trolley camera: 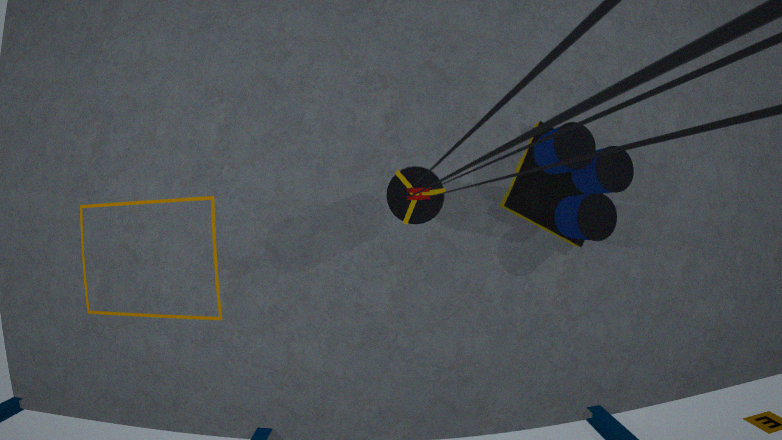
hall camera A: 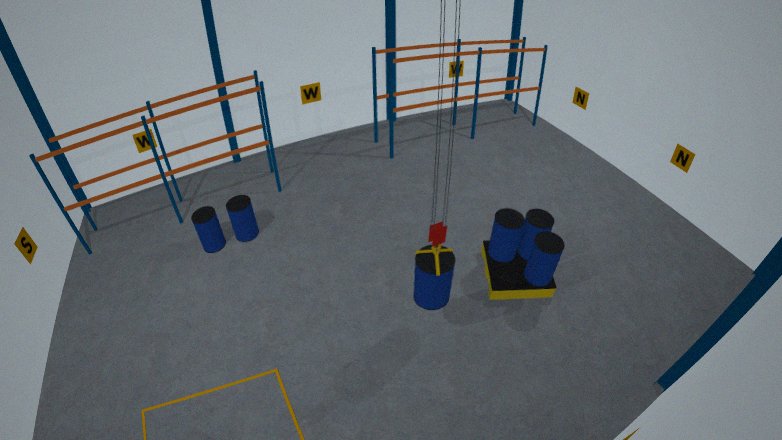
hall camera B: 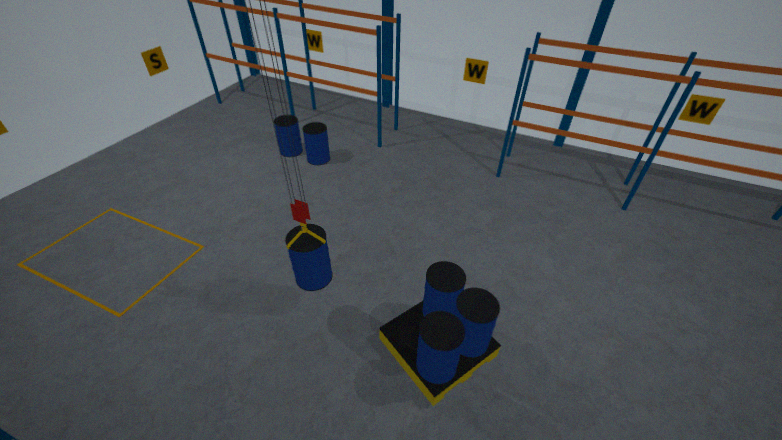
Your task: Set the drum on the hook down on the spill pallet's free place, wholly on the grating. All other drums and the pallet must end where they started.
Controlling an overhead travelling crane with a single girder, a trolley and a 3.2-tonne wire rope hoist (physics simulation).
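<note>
A blue drum with a black lid (hall camera A: 432, 287) (hall camera B: 311, 268) (trolley camera: 429, 210) hangs upright from the red hook block; its shadow lies apart from it on the floor. My gripper (hall camera A: 436, 251) (hall camera B: 304, 229) (trolley camera: 416, 193), a yellow three-armed clamp, is shut on its lid rim. The spill pallet (hall camera A: 504, 278) (hall camera B: 401, 331) (trolley camera: 531, 195) has a yellow rim and black grating. Three blue drums stand on it, and its corner towards the hanging drum is free. The hanging drum is beside the pallet, left of it in all three views, with a gap between them.
Two blue drums (hall camera A: 208, 232) (hall camera A: 243, 221) (hall camera B: 288, 137) (hall camera B: 317, 146) stand on the floor by the left rack (hall camera A: 161, 169) (hall camera B: 378, 87). Another rack (hall camera A: 477, 93) (hall camera B: 661, 139) stands along the W wall. A yellow floor outline (hall camera A: 210, 390) (hall camera B: 157, 228) (trolley camera: 147, 201) lies off to the left.
</note>
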